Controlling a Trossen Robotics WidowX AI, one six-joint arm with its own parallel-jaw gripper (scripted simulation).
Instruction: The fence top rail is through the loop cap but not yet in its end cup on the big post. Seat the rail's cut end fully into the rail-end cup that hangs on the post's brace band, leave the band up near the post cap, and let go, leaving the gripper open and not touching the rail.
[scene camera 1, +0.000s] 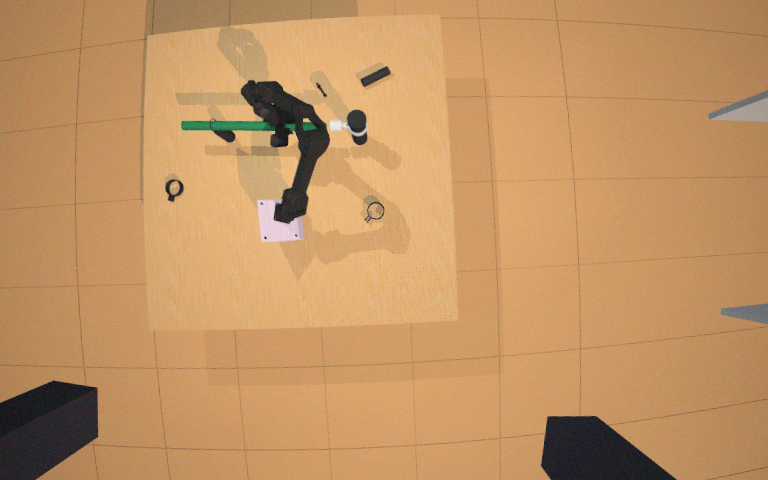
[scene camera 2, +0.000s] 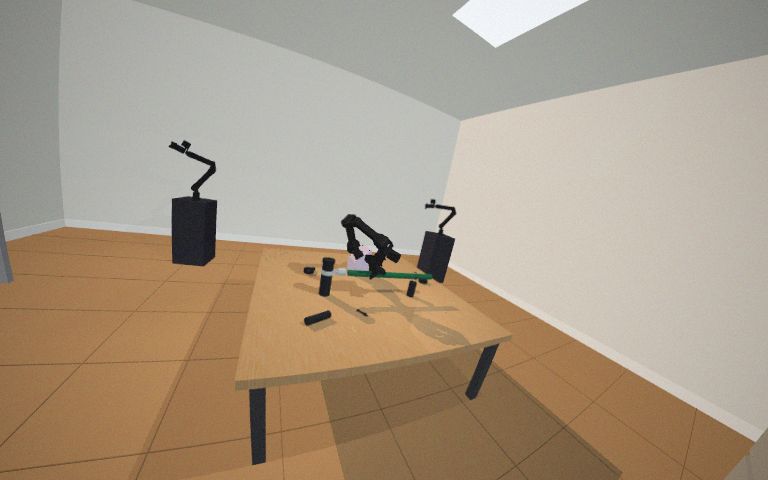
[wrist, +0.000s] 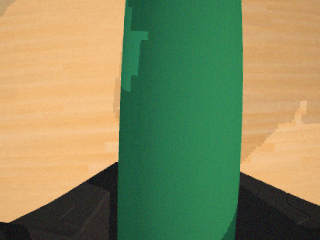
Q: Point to my gripper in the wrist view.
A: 168, 174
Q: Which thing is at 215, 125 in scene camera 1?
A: A green top rail.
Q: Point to a green top rail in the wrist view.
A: At 181, 88
